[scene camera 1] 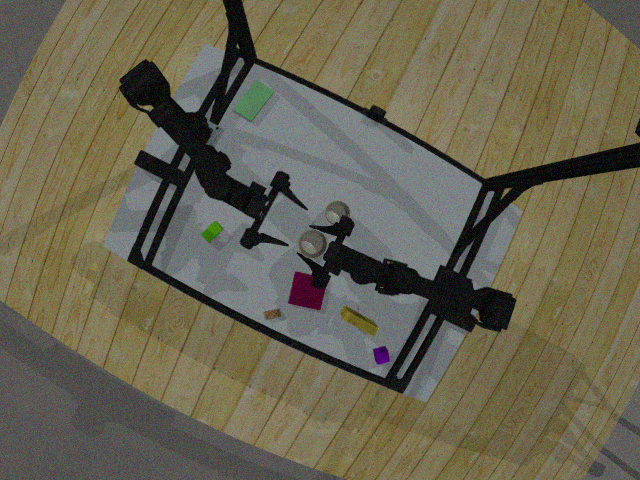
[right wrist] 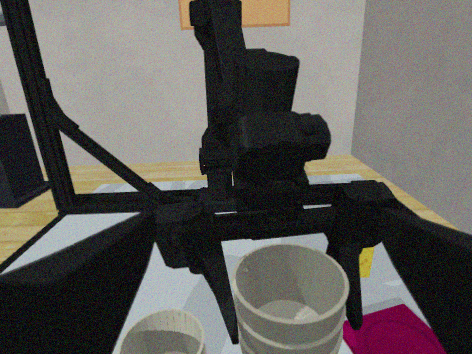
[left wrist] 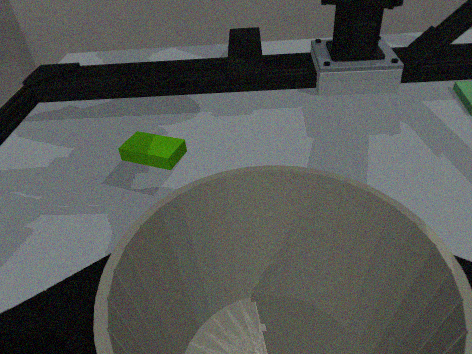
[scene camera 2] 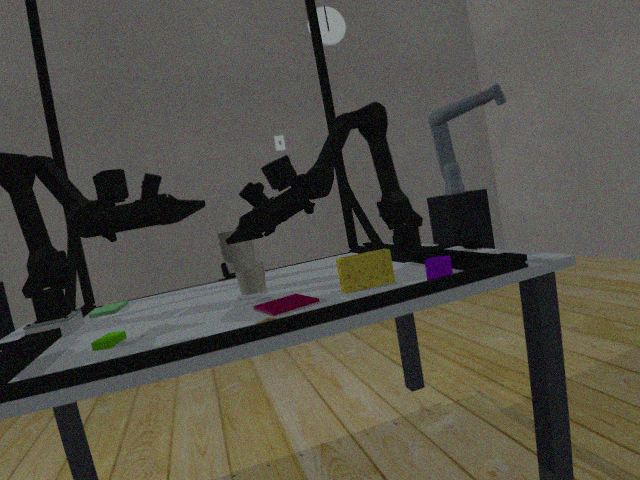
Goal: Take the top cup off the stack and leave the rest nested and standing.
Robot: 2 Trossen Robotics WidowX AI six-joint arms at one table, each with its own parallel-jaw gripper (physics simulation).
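Seen in the pictures: left gripper, fingertip midpoint: (scene camera 1: 303,239) (right wrist: 297,335) (left wrist: 266,253) (scene camera 2: 224,243); right gripper, fingertip midpoint: (scene camera 1: 298,227) (right wrist: 266,220) (scene camera 2: 205,203); left arm's base at its link origin: (right wrist: 220,194) (scene camera 2: 408,249); right arm's base at its link origin: (scene camera 1: 199,134) (left wrist: 353,51) (scene camera 2: 53,318).
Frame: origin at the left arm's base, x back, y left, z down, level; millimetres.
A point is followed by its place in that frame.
The top cup (scene camera 1: 312,243) {x -456, y 48, z -93 mm} (scene camera 2: 241,254) (left wrist: 280,225) {x -488, y 42, z -122 mm} (right wrist: 291,285) {x -428, y 57, z -107 mm} of the grey-beige stack is raised partly above the cups below and its lower end overlaps them in view. The lower part of the stack (scene camera 2: 252,280) {x -427, y -19, z -12 mm} stands upright on the table; how many cups it holds is hidden. My left gripper (scene camera 1: 305,240) {x -482, y 47, z -117 mm} (scene camera 2: 231,240) {x -482, y 47, z -117 mm} is shut on the top cup, one finger on each side. Another beige cup (scene camera 1: 337,212) {x -422, y -60, z -2 mm} (right wrist: 162,340) {x -395, y -63, z -17 mm} stands apart beside the stack. My right gripper (scene camera 1: 297,226) {x -505, y 24, z -211 mm} (scene camera 2: 202,205) {x -505, y 24, z -211 mm} is open, close to the stack and higher.
A crimson square (scene camera 1: 306,291) {x -408, y 191, z 14 mm} (scene camera 2: 286,304) {x -408, y 209, z 13 mm} lies close to the stack. A yellow block (scene camera 1: 359,320) {x -239, y 198, z -48 mm} (scene camera 2: 365,270) {x -237, y 220, z -16 mm}, a purple cube (scene camera 1: 381,354) {x -118, y 279, z -19 mm} (scene camera 2: 438,267) {x -121, y 304, z -4 mm}, a small orange block (scene camera 1: 272,313) {x -475, y 296, z 13 mm}, a bright green block (scene camera 1: 212,231) {x -738, y 141, z 7 mm} (left wrist: 152,150) {x -728, y 141, z 6 mm} and a pale green slab (scene camera 1: 253,100) {x -796, y -273, z 11 mm} lie around.
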